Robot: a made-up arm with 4 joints.
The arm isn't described. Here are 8 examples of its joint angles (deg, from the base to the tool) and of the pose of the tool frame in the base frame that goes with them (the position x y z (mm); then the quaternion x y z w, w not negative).
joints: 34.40 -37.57 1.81 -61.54
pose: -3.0 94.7 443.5 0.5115 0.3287 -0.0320 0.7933
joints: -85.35 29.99 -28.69 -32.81
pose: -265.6 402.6 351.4 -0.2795 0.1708 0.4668 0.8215
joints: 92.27 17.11 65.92 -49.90
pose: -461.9 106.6 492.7 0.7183 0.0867 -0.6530 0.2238
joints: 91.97 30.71 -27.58 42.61
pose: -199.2 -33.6 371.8 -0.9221 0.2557 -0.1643 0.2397
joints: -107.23 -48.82 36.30 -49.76
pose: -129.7 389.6 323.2 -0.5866 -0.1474 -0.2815 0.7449
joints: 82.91 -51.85 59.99 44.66
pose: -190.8 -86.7 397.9 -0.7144 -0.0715 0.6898 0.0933
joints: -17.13 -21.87 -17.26 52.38
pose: 10.8 189.4 471.0 0.8662 0.1922 -0.1642 0.4310
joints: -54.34 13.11 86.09 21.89
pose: -576.7 239.8 358.7 0.4967 -0.6325 0.0422 0.5929
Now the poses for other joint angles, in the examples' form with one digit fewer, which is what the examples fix.
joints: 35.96 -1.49 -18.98 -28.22
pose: -62 70 524 0.746 0.037 0.105 0.656
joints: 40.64 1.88 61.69 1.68
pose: -430 102 537 0.744 -0.269 -0.516 0.328
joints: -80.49 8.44 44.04 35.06
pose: -418 244 473 0.446 -0.265 0.230 0.824
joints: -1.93 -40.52 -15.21 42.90
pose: 53 147 403 0.857 0.242 -0.289 0.352
